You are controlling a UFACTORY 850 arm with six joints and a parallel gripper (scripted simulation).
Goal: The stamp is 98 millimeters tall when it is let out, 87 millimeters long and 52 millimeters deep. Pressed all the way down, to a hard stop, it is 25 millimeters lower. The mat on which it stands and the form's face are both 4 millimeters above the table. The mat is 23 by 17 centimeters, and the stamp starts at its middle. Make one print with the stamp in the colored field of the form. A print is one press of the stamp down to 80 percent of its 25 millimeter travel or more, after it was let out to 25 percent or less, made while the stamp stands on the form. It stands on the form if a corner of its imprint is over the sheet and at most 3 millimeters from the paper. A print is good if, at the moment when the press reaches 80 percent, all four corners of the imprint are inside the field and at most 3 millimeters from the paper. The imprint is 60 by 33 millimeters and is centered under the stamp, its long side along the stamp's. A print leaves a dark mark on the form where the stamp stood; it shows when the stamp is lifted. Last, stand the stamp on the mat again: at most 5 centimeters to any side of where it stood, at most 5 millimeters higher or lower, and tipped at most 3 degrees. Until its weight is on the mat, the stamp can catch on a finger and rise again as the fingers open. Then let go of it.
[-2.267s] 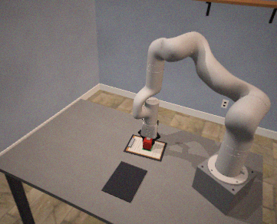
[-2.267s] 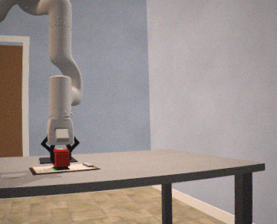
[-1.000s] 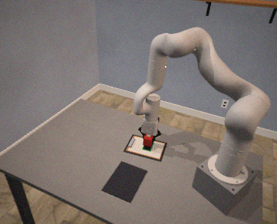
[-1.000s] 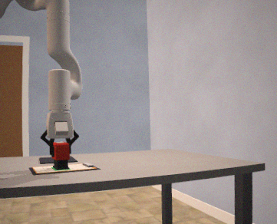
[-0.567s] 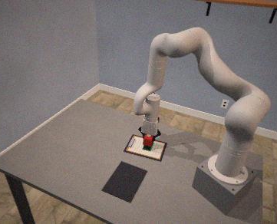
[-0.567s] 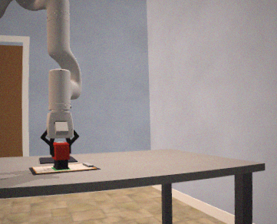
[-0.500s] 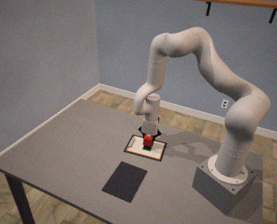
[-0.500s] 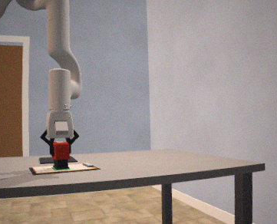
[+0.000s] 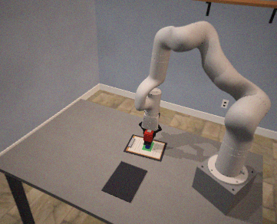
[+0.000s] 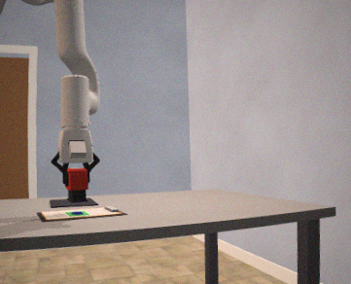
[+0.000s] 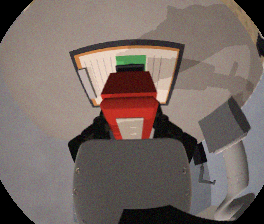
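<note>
Now: the mat 4 cm behind my hand, 31 cm to the left of it and 11 cm below it. The rest, counted from my hand: form (2 cm ahead, 2 cm to the left, 10 cm below); then red stamp (2 cm below).
</note>
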